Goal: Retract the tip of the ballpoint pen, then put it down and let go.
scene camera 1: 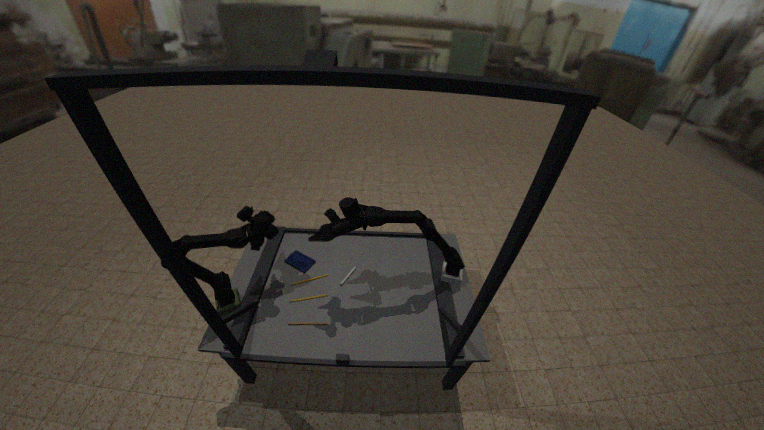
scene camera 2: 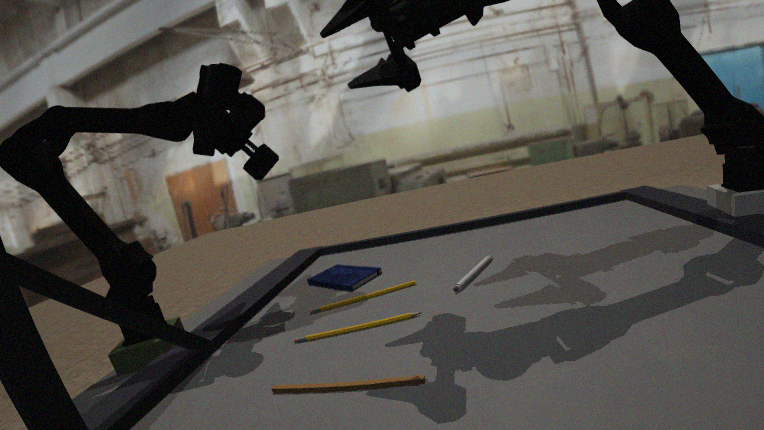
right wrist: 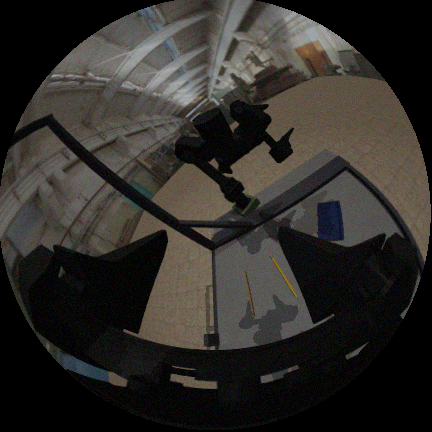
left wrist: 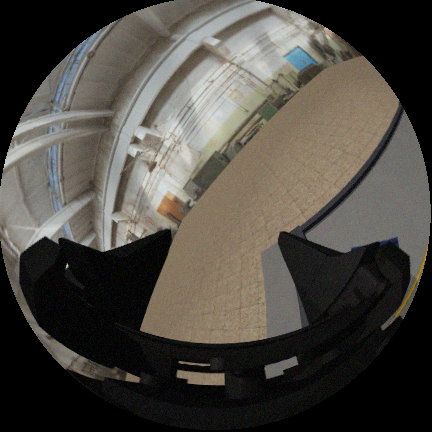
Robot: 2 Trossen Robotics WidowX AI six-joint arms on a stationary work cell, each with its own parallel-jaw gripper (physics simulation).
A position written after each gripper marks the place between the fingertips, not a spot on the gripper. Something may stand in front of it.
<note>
The left gripper [scene camera 2: 247, 145] is open, holding nothing. The right gripper [scene camera 2: 335, 62] is open and holds nothing. On the table rests a blue notebook [scene camera 2: 342, 277]. Further things: a black frame [scene camera 2: 39, 390] and a green mount [scene camera 2: 132, 358].
The blue notebook is seen too in the right wrist view [right wrist: 330, 227]. The left gripper is seen too in the right wrist view [right wrist: 280, 115] and in the left wrist view [left wrist: 226, 236]. The right gripper shows as well in the right wrist view [right wrist: 223, 234].
</note>
